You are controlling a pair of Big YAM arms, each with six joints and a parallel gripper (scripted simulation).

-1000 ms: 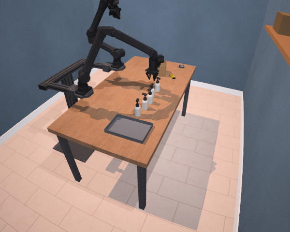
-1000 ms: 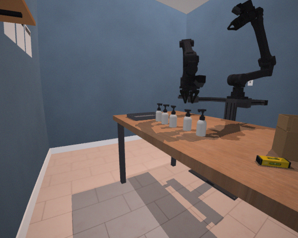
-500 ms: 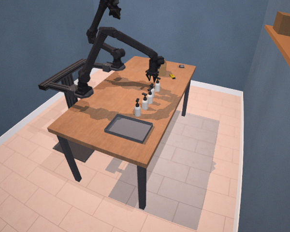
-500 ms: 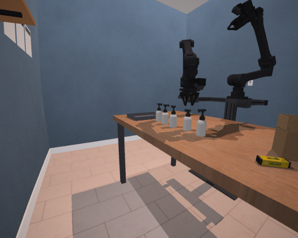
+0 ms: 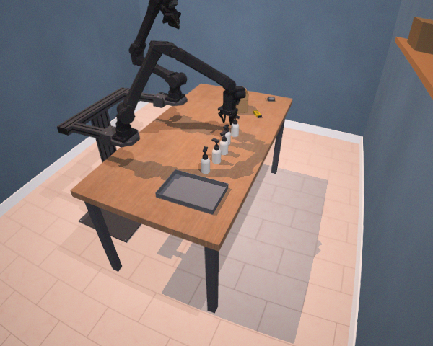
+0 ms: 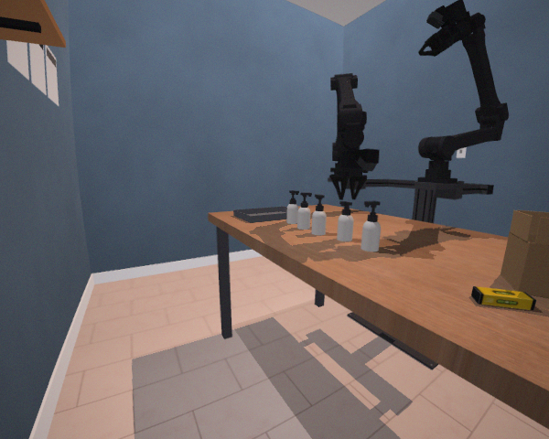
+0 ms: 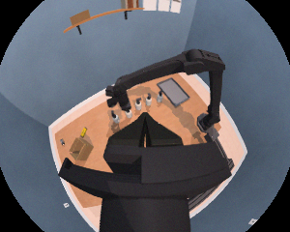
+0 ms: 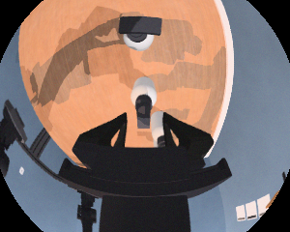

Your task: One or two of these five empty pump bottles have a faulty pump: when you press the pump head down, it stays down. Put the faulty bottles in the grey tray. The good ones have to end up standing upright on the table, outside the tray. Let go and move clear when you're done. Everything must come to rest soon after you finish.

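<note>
The grey tray lies 20 mm ahead of my right hand, 490 mm to the right of it and 130 mm below it. Round my right hand: dark object 70 mm ahead, 750 mm to the left, 130 mm below; yellow spirit level 60 mm ahead, 450 mm to the left, 130 mm below.
</note>
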